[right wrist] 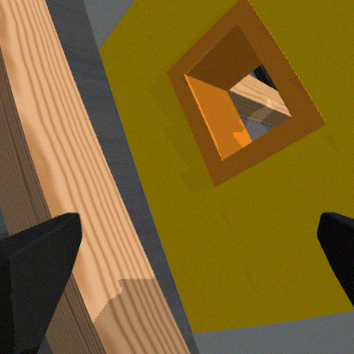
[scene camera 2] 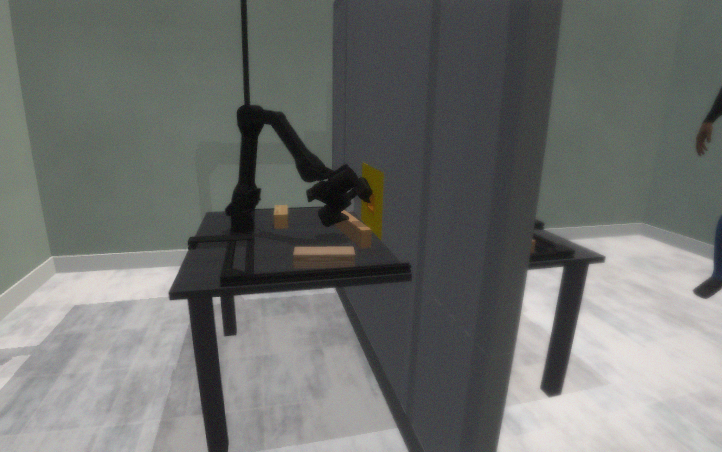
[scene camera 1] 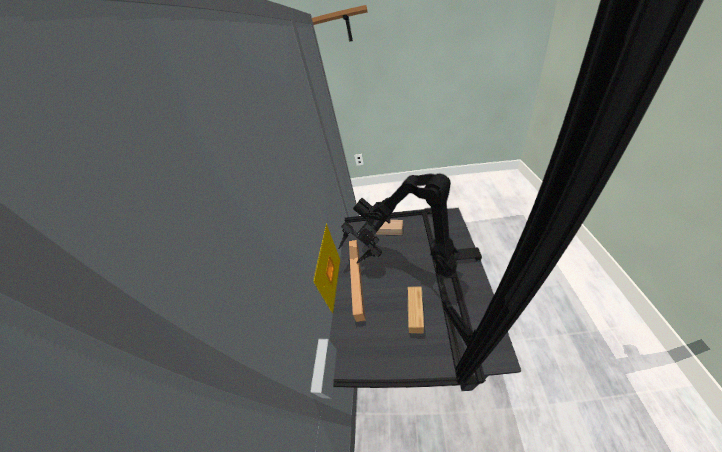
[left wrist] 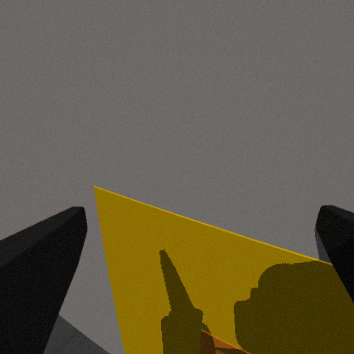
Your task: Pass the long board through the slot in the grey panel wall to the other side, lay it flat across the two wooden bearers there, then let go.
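Frame: origin at the left arm's base, x ahead, y left, z up, level; metres.
Seen in the pictures: left gripper, fingertip midpoint: [left wrist: 204, 217]; right gripper, fingertip midpoint: [right wrist: 202, 224] [scene camera 2: 359, 209] [scene camera 1: 347, 256]; right arm's base at its link origin: [scene camera 2: 242, 231] [scene camera 1: 446, 271].
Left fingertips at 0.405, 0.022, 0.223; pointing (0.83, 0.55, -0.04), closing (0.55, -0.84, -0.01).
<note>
A point is followed by its place in that frame, as x, y, z.
A long wooden board [scene camera 1: 356, 290] {0.579, -0.079, 0.038} [scene camera 2: 363, 233] {0.557, 0.173, 0.027} [right wrist: 75, 150] {0.564, 0.008, 0.038} lies on the table beside the grey panel wall [scene camera 1: 213, 159] {0.482, -0.217, 0.641} [scene camera 2: 468, 213] {0.483, 0.640, 0.205} [left wrist: 200, 100] {0.433, 0.039, 0.260}. The orange-rimmed slot [scene camera 1: 329, 269] {0.470, 0.009, 0.057} [right wrist: 292, 95] {0.485, 0.013, 0.109} sits in a yellow plate [scene camera 1: 321, 282] {0.484, -0.105, 0.140} [left wrist: 135, 280] {0.432, 0.088, 0.131} [right wrist: 260, 250] {0.483, 0.077, 0.056}. My right gripper [scene camera 1: 349, 254] {0.543, 0.057, 0.072} [scene camera 2: 349, 210] {0.543, 0.057, 0.072} [right wrist: 202, 224] {0.543, 0.057, 0.072} is open and empty, above the board's far end in scene camera 1. My left gripper [left wrist: 204, 217] {0.405, 0.022, 0.223} is open and empty, facing the wall and plate. Through the slot, a wooden piece [right wrist: 260, 97] {0.221, -0.119, 0.019} shows; which piece is unclear.
Two shorter wooden blocks lie on the right arm's table: one block [scene camera 1: 415, 310] {0.779, -0.165, 0.031} [scene camera 2: 280, 215] {0.787, -0.077, 0.028} away from the wall, another block [scene camera 1: 393, 227] {0.729, 0.250, 0.019} [scene camera 2: 323, 254] {0.698, 0.307, 0.019} at the far end in scene camera 1. A white bar [scene camera 1: 319, 367] {0.498, -0.351, 0.081} stands at the wall. Another table [scene camera 2: 594, 255] {-0.123, 0.374, -0.019} stands beyond the wall.
</note>
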